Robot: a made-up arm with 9 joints. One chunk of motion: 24 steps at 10 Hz.
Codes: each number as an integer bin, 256 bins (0 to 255) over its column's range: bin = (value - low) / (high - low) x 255, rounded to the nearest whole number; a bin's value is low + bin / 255 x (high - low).
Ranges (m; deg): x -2.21..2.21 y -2.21..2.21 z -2.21..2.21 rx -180..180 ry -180..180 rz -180..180
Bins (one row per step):
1: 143 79 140 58 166 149
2: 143 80 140 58 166 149
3: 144 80 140 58 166 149
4: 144 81 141 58 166 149
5: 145 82 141 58 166 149
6: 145 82 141 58 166 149
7: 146 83 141 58 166 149
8: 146 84 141 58 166 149
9: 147 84 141 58 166 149
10: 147 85 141 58 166 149
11: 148 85 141 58 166 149
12: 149 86 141 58 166 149
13: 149 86 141 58 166 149
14: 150 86 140 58 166 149
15: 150 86 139 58 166 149
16: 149 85 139 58 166 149
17: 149 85 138 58 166 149
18: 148 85 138 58 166 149
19: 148 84 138 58 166 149
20: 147 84 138 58 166 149
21: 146 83 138 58 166 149
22: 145 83 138 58 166 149
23: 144 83 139 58 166 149
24: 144 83 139 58 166 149
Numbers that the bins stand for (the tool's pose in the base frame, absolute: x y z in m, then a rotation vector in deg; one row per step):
1: 0.2687 -0.8407 0.2167 -98.12 54.35 30.35
2: 0.2687 -0.8233 0.2167 -98.12 54.35 30.35
3: 0.2860 -0.8233 0.2167 -98.12 54.35 30.35
4: 0.2860 -0.8060 0.2340 -98.12 54.35 30.35
5: 0.3033 -0.7887 0.2340 -98.12 54.35 30.35
6: 0.3033 -0.7887 0.2340 -98.12 54.35 30.35
7: 0.3207 -0.7713 0.2340 -98.12 54.35 30.35
8: 0.3207 -0.7540 0.2340 -98.12 54.35 30.35
9: 0.3380 -0.7540 0.2340 -98.12 54.35 30.35
10: 0.3380 -0.7367 0.2340 -98.12 54.35 30.35
11: 0.3553 -0.7367 0.2340 -98.12 54.35 30.35
12: 0.3727 -0.7193 0.2340 -98.12 54.35 30.35
13: 0.3727 -0.7193 0.2340 -98.12 54.35 30.35
14: 0.3900 -0.7193 0.2167 -98.12 54.35 30.35
15: 0.3900 -0.7193 0.1993 -98.12 54.35 30.35
16: 0.3727 -0.7367 0.1993 -98.12 54.35 30.35
17: 0.3727 -0.7367 0.1820 -98.12 54.35 30.35
18: 0.3553 -0.7367 0.1820 -98.12 54.35 30.35
19: 0.3553 -0.7540 0.1820 -98.12 54.35 30.35
20: 0.3380 -0.7540 0.1820 -98.12 54.35 30.35
21: 0.3207 -0.7713 0.1820 -98.12 54.35 30.35
22: 0.3033 -0.7713 0.1820 -98.12 54.35 30.35
23: 0.2860 -0.7713 0.1993 -98.12 54.35 30.35
24: 0.2860 -0.7713 0.1993 -98.12 54.35 30.35

